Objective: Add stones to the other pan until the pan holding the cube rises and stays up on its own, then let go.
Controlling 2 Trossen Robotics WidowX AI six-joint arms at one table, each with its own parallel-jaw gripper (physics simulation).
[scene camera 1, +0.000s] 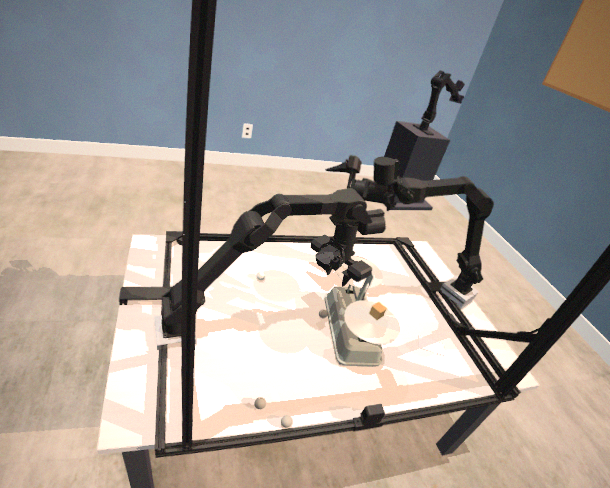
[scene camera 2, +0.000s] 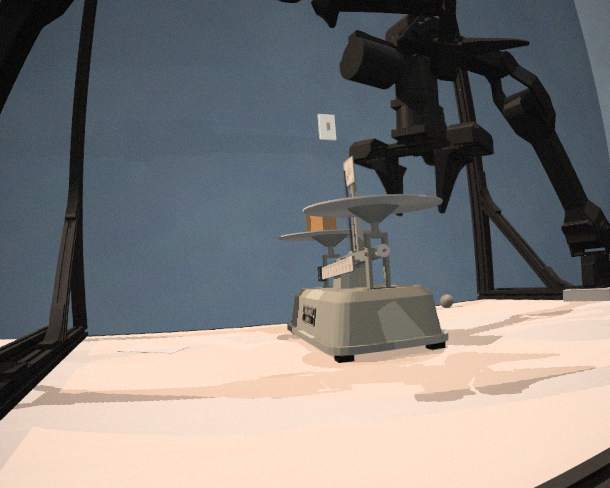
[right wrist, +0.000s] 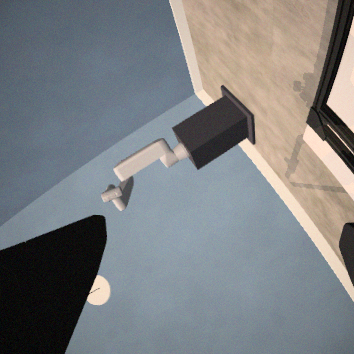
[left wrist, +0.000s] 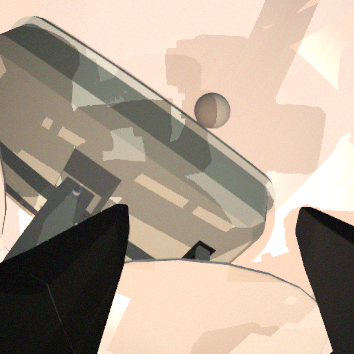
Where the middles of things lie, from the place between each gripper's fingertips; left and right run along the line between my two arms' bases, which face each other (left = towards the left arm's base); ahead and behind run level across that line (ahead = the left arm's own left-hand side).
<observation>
Right now the grey balance scale (scene camera 2: pixel 352 317) is 290 mm behind my right hand, 70 mm to the right of it and 220 mm below it.
Now: left hand 7 cm past the grey balance scale, 7 cm to the left of it and 4 cm above it.
</observation>
